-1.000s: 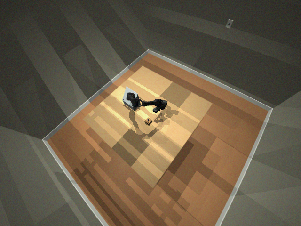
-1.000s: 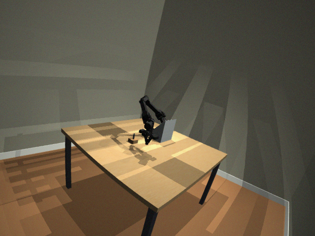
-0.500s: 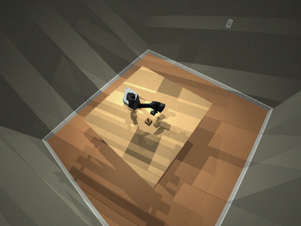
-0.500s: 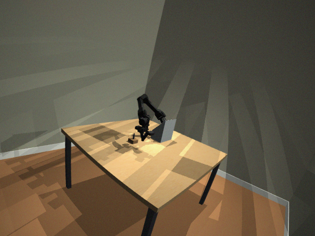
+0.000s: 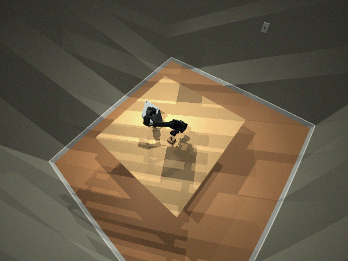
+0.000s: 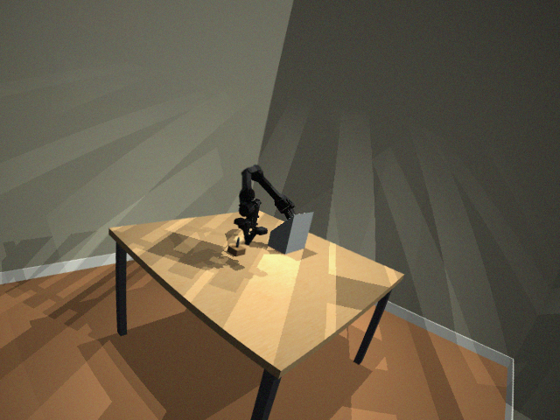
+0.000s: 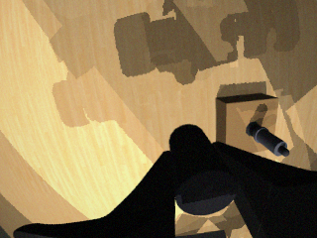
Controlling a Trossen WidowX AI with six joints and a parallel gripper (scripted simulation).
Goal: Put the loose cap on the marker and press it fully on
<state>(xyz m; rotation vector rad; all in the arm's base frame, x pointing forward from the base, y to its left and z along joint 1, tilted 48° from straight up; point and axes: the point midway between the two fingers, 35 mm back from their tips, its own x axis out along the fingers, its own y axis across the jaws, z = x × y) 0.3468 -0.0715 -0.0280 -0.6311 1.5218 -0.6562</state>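
The holder block lies 30 mm behind my gripper tip, 90 mm to the right of it and 90 mm below it. The rest, counted from my gripper tip: black marker cap 10 mm above.
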